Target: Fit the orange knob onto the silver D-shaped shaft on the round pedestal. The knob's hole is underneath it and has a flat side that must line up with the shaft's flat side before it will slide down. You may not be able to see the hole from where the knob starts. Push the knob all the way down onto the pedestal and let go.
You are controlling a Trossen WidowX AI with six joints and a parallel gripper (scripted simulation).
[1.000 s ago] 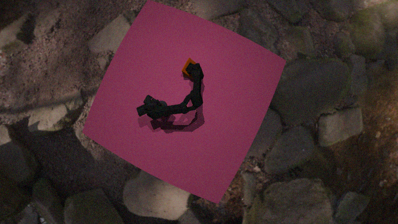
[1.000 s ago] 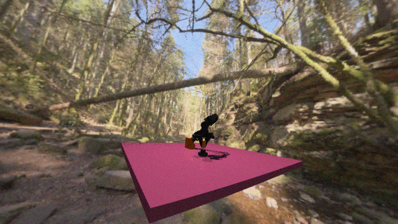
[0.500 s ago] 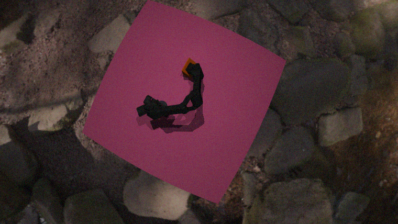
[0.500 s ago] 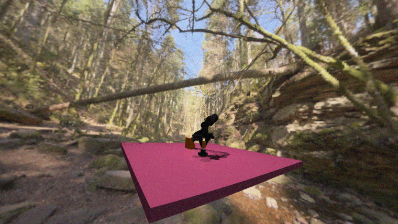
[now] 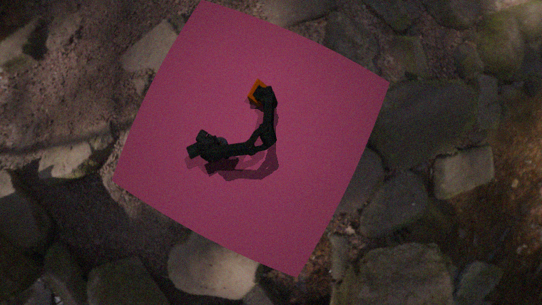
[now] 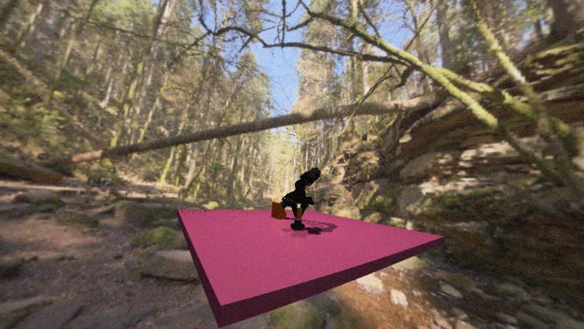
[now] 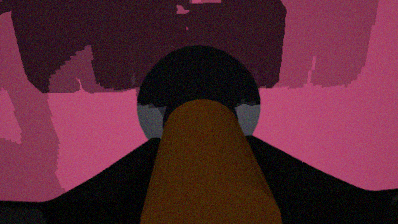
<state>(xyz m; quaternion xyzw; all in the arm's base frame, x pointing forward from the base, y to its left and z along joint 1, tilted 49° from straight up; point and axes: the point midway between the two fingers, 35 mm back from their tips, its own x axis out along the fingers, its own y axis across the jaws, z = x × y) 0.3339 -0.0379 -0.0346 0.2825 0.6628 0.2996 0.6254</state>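
Now: gripper tip 3 cm above the pedestal. Also, from my gripper tip: orange knob: 4 cm above.
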